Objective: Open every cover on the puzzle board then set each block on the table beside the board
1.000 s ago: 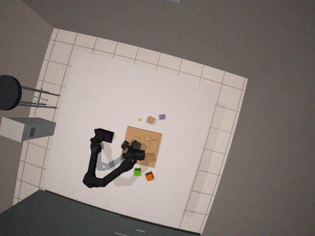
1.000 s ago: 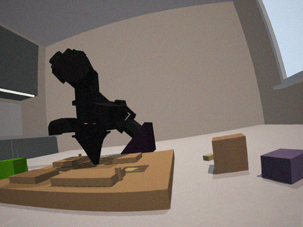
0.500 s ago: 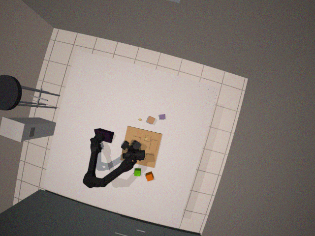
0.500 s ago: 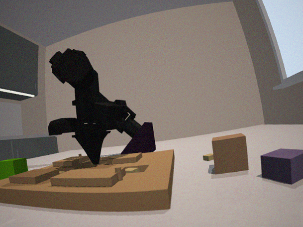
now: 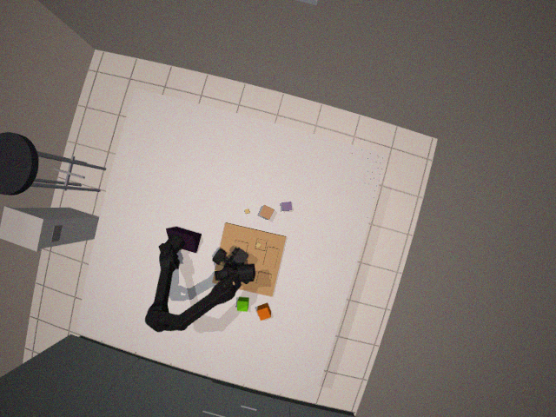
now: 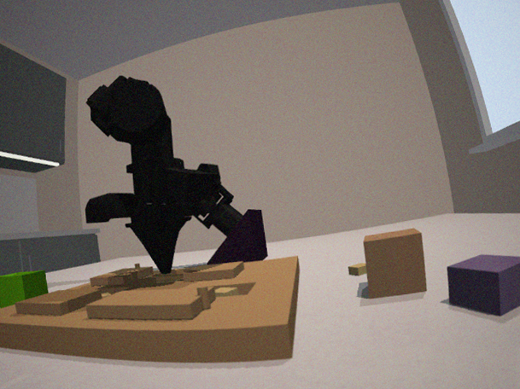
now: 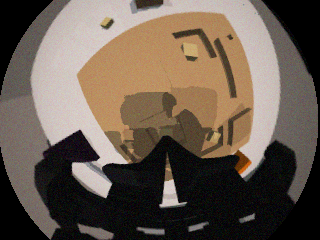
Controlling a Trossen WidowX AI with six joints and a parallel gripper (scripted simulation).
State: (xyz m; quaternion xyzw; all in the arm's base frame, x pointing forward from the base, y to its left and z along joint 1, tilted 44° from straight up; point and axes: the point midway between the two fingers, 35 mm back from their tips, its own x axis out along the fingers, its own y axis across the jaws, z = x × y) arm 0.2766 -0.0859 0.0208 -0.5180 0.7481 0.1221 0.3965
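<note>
Right now my gripper tip is 6 cm short of the tan puzzle board and 1 cm above it. From my gripper tip the other things lie so: orange block: 15 cm ahead, 23 cm to the right; then brown block: 11 cm ahead, 25 cm to the left; then green block: 5 cm ahead, 20 cm to the right, 1 cm below.
</note>
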